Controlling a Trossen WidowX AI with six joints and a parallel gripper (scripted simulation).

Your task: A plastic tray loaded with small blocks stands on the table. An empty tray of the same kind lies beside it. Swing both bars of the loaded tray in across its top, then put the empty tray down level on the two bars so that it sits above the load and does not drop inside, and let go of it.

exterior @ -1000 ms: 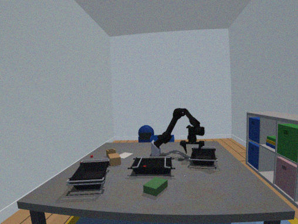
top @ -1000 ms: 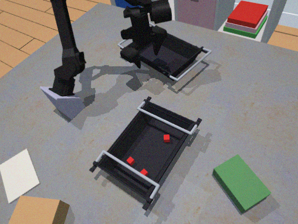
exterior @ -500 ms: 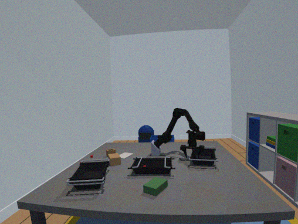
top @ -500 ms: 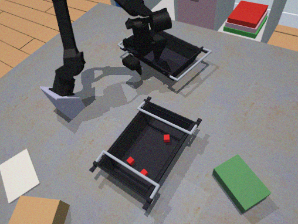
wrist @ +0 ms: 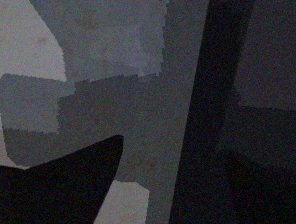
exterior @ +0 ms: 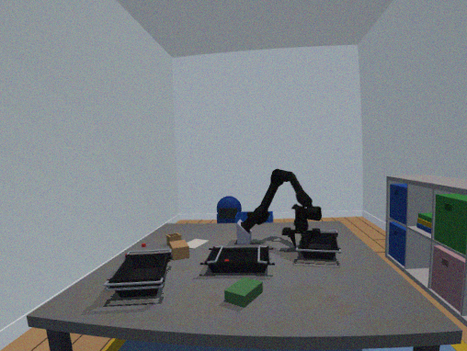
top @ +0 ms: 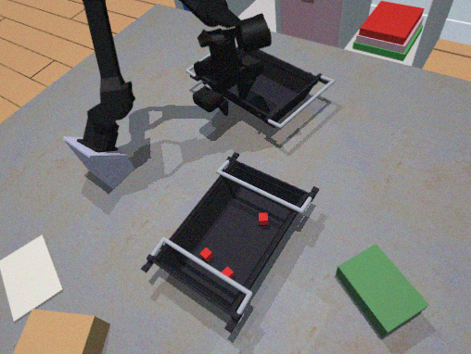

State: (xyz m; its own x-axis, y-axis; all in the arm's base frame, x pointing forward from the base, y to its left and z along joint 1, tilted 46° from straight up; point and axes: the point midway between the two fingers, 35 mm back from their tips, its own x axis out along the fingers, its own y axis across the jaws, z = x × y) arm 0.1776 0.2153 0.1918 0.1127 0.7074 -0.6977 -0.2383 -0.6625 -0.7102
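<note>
Right now the black plastic tray is 80 mm to the left of my gripper tip, 30 mm above it and 20 mm ahead of it. Also, from my gripper tip: green block: 460 mm ahead, 280 mm to the right, 10 mm above; white sheet: 580 mm to the right, 140 mm behind, 10 mm below; tan box: 620 mm to the right, 40 mm ahead, 20 mm above.
</note>
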